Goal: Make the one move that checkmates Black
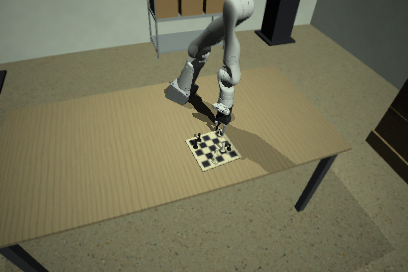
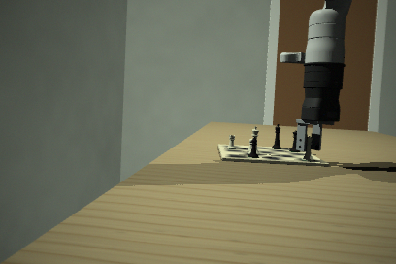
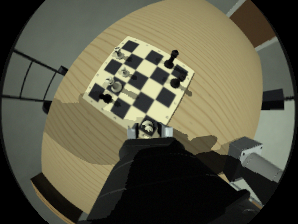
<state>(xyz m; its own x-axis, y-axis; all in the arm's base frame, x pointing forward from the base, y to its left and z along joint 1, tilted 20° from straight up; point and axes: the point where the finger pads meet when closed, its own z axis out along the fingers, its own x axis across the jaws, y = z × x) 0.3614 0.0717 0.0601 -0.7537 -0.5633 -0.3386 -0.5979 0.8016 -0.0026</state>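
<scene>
Right now my hand is 160 mm short of the white pawn, 100 mm to the left of it and 20 mm above it. From my hand the other things lie so: chessboard: 80 mm ahead, 70 mm to the right, 40 mm below; black piece: 120 mm ahead, 20 mm below, 10 mm to the left.
</scene>
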